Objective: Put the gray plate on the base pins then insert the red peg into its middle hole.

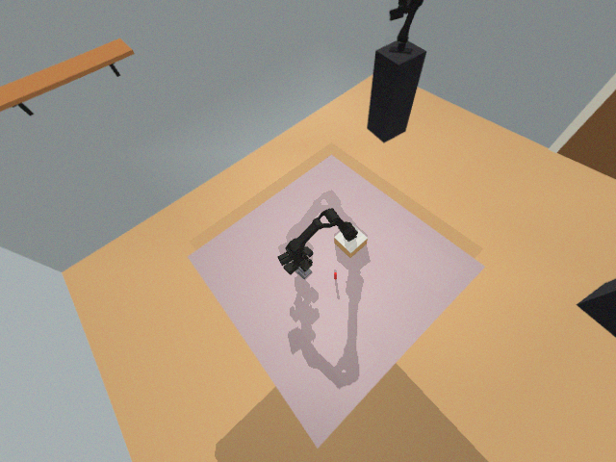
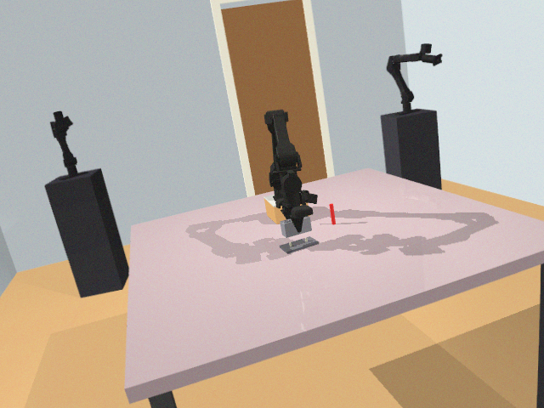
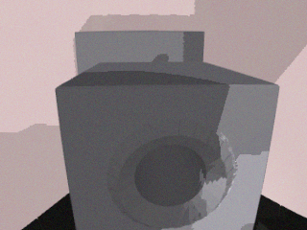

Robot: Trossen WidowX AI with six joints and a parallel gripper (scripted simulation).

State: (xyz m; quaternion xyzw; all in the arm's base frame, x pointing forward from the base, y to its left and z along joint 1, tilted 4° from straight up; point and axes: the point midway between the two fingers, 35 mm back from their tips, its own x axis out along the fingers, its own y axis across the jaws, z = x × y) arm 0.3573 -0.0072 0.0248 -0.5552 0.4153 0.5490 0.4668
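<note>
Now: the dark base 5 cm below my gripper tip. From my gripper tip the other things lie so: gray plate: 3 cm above; red peg: 16 cm to the left, 14 cm behind, 2 cm below.
</note>
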